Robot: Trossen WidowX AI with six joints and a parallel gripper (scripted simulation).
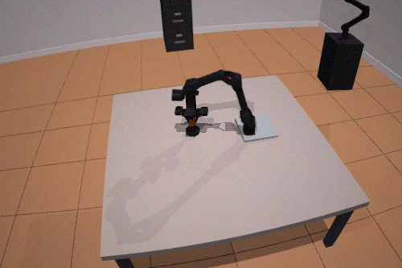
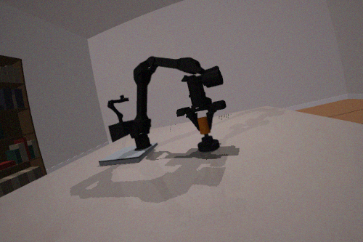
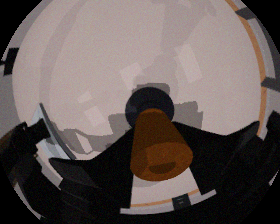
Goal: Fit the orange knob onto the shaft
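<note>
Right now my gripper tip is 20 mm below the orange knob. The rest, counted from my gripper tip: round pedestal: 40 mm below.
</note>
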